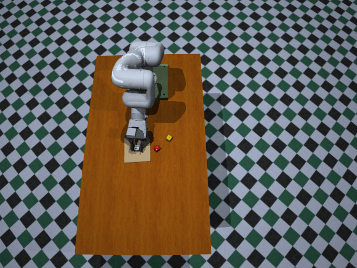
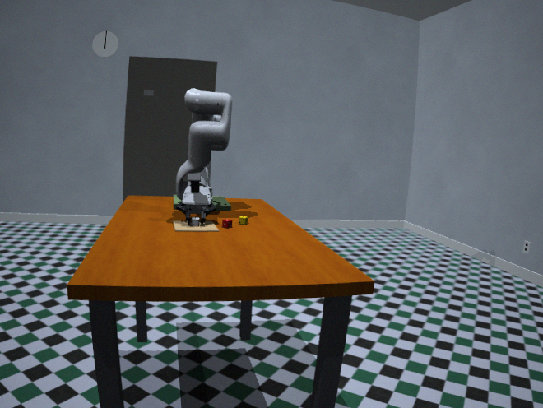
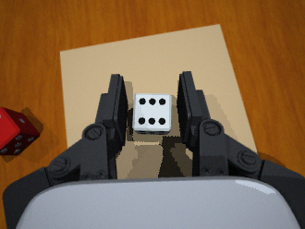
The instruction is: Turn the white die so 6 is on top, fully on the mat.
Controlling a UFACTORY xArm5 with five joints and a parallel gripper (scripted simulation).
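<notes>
Now: hand 1 cm above the white die. From my hand the other things lie so: yellow die (16 cm to the left, 8 cm behind, 2 cm below); then tan mat (3 cm below); then red die (11 cm to the left, 2 cm below, 2 cm behind).
</notes>
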